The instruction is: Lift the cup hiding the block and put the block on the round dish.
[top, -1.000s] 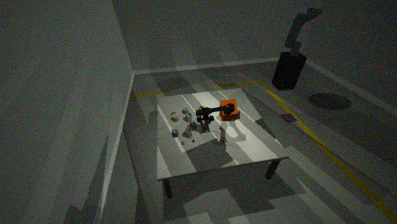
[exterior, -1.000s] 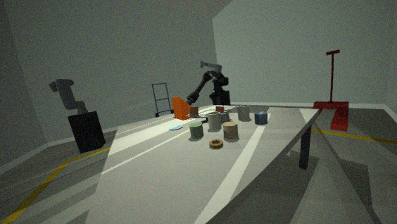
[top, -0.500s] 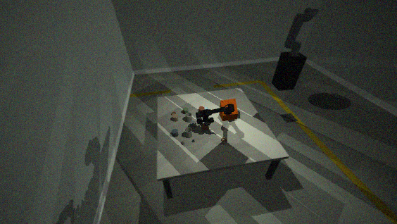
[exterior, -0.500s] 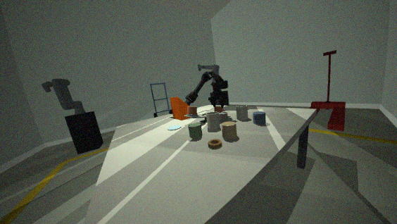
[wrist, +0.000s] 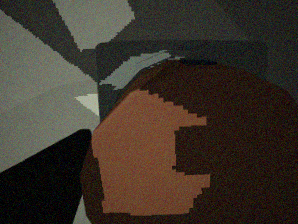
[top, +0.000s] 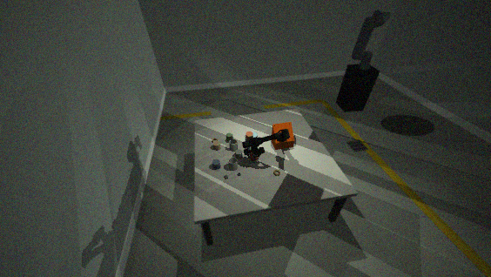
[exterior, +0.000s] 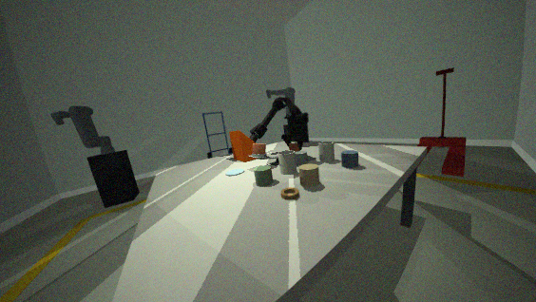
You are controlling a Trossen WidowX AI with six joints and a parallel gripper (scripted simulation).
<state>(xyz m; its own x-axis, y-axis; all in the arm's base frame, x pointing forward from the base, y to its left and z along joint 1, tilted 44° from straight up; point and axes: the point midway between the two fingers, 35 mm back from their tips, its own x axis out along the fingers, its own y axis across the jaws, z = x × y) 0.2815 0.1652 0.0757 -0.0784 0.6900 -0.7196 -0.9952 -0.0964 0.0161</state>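
Right now my gripper tip is 140 mm to the left of the balance, 10 mm short of it and 10 mm above it. Round my gripper tip: pale-blue round dish (400 mm to the right, 50 mm below, 50 mm behind); grey-teal block (10 mm to the right, 10 mm below); red-brown cup (10 mm to the left, 10 mm above).
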